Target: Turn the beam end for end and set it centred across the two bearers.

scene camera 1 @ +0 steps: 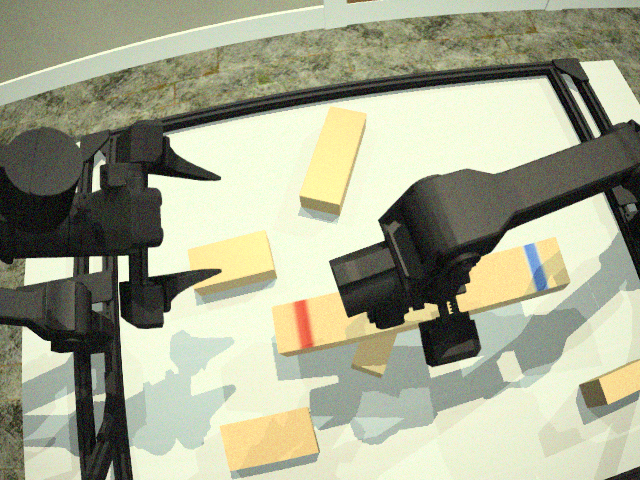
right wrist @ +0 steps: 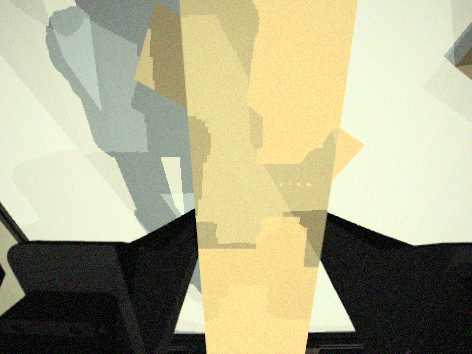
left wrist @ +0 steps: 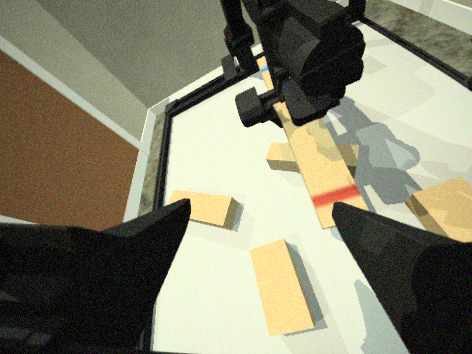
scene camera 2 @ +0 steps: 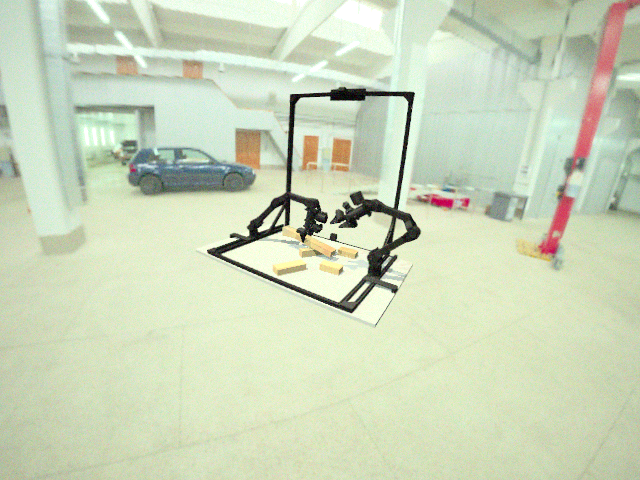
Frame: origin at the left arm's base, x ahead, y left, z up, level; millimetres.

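Where they show: left gripper, fingertip midpoint: (scene camera 1: pixel 219 224) (left wrist: pixel 261 206) (scene camera 2: pixel 334 225); right gripper, fingertip midpoint: (scene camera 1: pixel 433 299) (right wrist: pixel 254 211) (scene camera 2: pixel 305 240); left arm's base at its link origin: (scene camera 1: pixel 93 333) (scene camera 2: pixel 374 274); right arm's base at its link origin: (left wrist: pixel 248 65) (scene camera 2: pixel 253 236).
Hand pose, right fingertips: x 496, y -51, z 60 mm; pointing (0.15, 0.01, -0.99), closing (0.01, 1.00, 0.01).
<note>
Each offset is from my right fingertips to the top centre of the thing.
The long beam (scene camera 1: pixel 498 281) (scene camera 2: pixel 320 245) (left wrist: pixel 317 160) (right wrist: pixel 295 100) has a red band at its picture-left end and a blue band at its picture-right end in scene camera 1. My right gripper (scene camera 1: pixel 442 305) (scene camera 2: pixel 303 236) (right wrist: pixel 254 211) is shut on the beam's long sides, around its middle stretch. The beam crosses above a block @[58 mm back, 5 mm left, 35 mm down] (scene camera 1: pixel 374 352) (left wrist: pixel 284 156) (right wrist: pixel 167 60); whether they touch is unclear. My left gripper (scene camera 1: pixel 220 224) (scene camera 2: pixel 337 221) (left wrist: pixel 261 206) is open and empty, beyond the red end. Several plain blocks are about; I cannot tell which two are the bearers.
In scene camera 1, a long block @[80 mm back, 273 mm left, 41 mm down] (scene camera 1: pixel 333 160) (scene camera 2: pixel 289 267) lies at the top, a shorter block @[263 mm back, 125 mm left, 41 mm down] (scene camera 1: pixel 232 260) (left wrist: pixel 282 287) near my left gripper, another block @[245 mm back, 137 mm right, 41 mm down] (scene camera 1: pixel 271 439) (left wrist: pixel 447 205) at the bottom, and one @[264 mm ahead, 175 mm right, 16 mm down] (scene camera 1: pixel 620 384) at the right edge. A black frame (scene camera 1: pixel 361 88) borders the table.
</note>
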